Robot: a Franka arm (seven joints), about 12 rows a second.
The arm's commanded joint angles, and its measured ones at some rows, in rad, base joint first. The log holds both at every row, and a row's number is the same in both.
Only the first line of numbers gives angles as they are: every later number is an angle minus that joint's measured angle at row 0.
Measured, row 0:
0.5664 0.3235 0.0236 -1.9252 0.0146 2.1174 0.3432
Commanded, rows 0 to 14:
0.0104 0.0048 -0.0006 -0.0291 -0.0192 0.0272 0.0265
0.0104 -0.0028 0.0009 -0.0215 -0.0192 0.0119 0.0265
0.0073 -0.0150 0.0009 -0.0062 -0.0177 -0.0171 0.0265
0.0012 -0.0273 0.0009 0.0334 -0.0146 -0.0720 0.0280
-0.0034 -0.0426 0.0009 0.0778 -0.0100 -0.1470 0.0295
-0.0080 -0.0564 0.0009 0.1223 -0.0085 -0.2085 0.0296
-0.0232 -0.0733 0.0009 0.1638 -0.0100 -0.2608 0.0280
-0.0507 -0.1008 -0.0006 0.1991 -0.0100 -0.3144 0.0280
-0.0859 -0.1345 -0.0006 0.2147 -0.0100 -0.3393 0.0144
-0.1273 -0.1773 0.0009 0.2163 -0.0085 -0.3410 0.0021
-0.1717 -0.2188 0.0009 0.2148 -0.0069 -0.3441 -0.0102
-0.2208 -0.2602 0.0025 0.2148 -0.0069 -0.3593 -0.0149
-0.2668 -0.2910 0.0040 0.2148 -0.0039 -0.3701 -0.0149
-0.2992 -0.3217 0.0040 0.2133 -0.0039 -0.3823 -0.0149
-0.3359 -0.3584 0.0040 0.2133 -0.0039 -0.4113 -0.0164
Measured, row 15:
-0.2750 -0.2879 -0.0160 0.2371 -0.0003 -0.3816 -0.0166
